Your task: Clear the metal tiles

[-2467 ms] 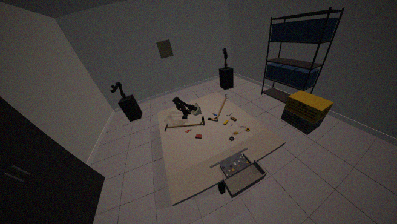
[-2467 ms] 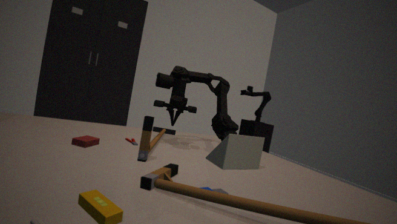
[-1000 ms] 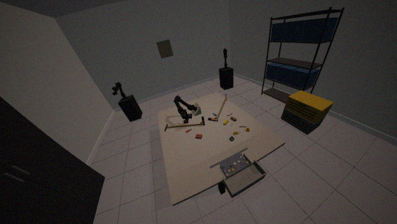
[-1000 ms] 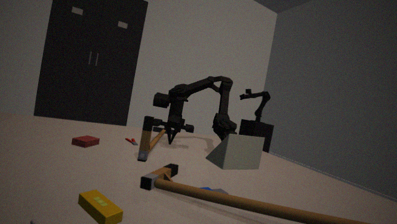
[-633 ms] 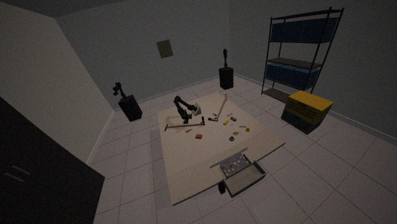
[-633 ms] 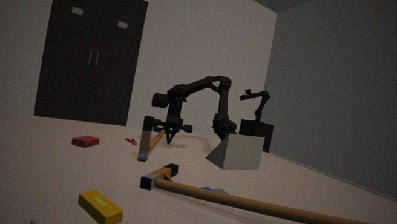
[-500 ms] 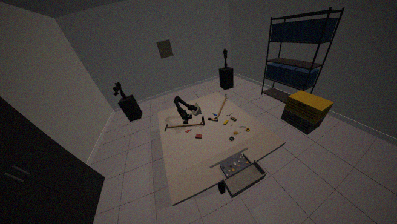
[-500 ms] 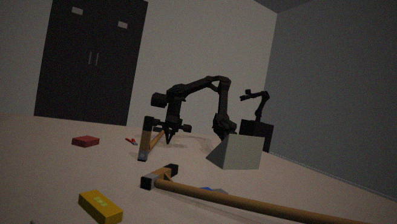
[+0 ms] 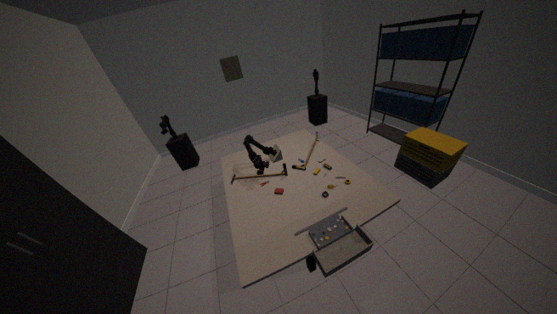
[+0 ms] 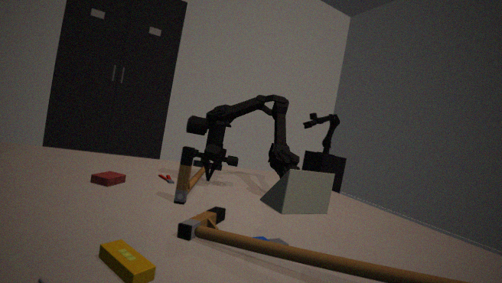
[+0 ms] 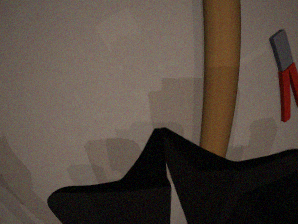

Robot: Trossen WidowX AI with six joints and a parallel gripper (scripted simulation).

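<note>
Now: the red clip 14 cm ahead of my gripper tip, 1 cm to the right of it and 1 cm below it. Round my gripper tip: long scraper: 3 cm ahead, 5 cm to the right, 5 cm above; then red block: 31 cm ahead, 8 cm to the left; then yellow block: 23 cm ahead, 51 cm to the left.
</note>
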